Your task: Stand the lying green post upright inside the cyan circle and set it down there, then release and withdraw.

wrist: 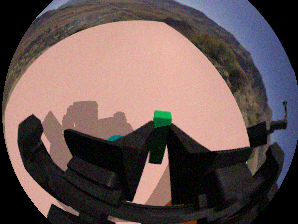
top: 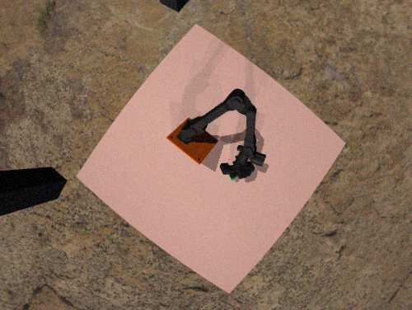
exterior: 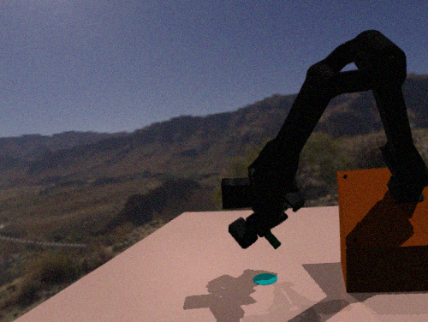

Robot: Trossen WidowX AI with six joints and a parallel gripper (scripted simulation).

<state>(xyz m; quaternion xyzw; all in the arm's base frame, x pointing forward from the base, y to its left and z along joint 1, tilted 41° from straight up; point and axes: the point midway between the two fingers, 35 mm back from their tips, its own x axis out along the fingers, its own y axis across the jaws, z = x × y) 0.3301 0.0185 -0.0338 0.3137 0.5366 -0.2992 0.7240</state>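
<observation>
Right now the cyan circle is 5 cm to the left of my gripper tip and 11 cm below it. From my gripper tip the other things lie so: green post (1 cm behind, 1 cm to the left, 1 cm below).
</observation>
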